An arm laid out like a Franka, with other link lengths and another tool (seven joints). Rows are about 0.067 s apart.
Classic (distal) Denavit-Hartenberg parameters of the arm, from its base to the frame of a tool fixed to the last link. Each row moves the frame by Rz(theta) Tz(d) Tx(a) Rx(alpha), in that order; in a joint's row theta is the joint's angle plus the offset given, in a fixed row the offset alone. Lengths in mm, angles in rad.
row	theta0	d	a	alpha
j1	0	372.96	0	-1.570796
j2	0	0	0	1.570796
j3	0	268.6	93.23	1.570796
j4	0	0	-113.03	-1.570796
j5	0	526.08	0	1.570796
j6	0	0	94.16	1.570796
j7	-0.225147	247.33	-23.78	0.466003
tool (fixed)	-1.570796	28.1	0	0
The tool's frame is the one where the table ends.
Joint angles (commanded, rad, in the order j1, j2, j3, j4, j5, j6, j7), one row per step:
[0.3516, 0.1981, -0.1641, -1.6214, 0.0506, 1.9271, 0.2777]
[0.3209, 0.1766, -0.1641, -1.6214, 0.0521, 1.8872, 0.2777]
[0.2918, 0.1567, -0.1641, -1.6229, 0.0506, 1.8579, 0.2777]
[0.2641, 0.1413, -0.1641, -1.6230, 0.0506, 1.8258, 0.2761]
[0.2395, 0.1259, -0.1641, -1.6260, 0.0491, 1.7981, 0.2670]
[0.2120, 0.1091, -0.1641, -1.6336, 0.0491, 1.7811, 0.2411]
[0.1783, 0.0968, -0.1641, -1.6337, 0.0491, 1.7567, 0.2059]
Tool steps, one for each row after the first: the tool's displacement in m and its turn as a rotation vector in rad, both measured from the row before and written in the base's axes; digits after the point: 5 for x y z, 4 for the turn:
[-0.00494, -0.02444, 0.01269, 0.0021, 0.0193, -0.0303]
[-0.00377, -0.02332, 0.01144, 0.0004, 0.0113, -0.0281]
[-0.00531, -0.02168, 0.00865, 0.0007, 0.0171, -0.0253]
[-0.00596, -0.01959, 0.00719, -0.0006, 0.0153, -0.0146]
[-0.00489, -0.02145, 0.00626, 0.0013, 0.0074, -0.0013]
[-0.00555, -0.02578, 0.00696, 0.0006, 0.0113, 0.0022]

